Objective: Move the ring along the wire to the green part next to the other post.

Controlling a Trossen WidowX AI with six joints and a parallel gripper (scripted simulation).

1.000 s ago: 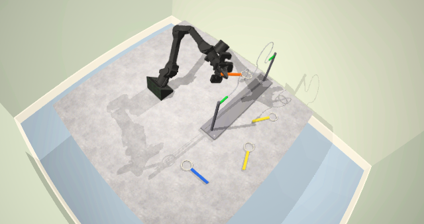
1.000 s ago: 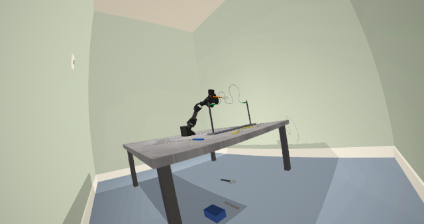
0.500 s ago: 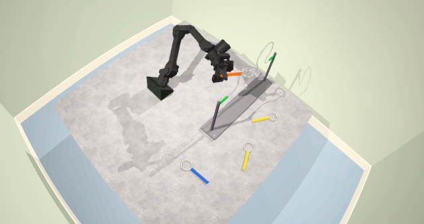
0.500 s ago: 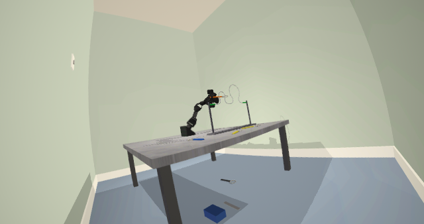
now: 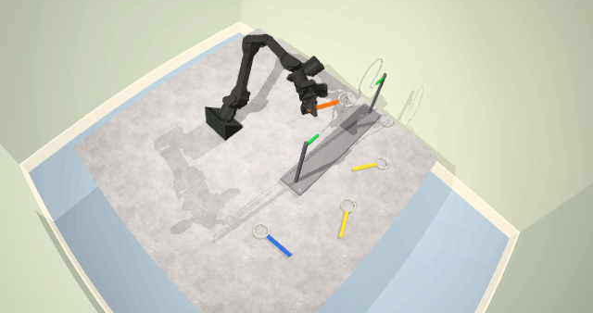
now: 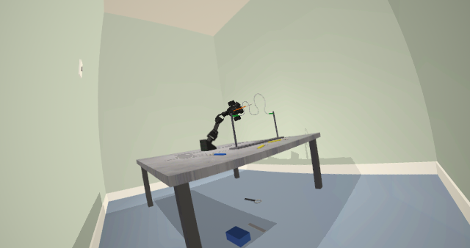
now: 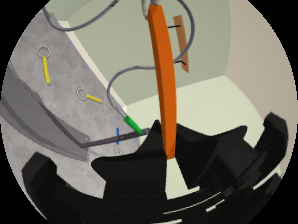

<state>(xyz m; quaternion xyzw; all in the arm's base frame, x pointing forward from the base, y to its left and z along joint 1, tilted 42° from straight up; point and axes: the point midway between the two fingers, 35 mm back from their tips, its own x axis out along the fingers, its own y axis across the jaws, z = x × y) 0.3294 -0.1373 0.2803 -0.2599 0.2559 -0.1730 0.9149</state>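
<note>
Now: the orange-handled ring 9 cm to the left of my gripper tip, 3 cm ahead of it and 2 cm above it. Round my gripper tip: blue-handled ring 37 cm to the right, 32 cm below, 9 cm ahead; blue box 80 cm below, 45 cm to the right, 26 cm ahead.
</note>
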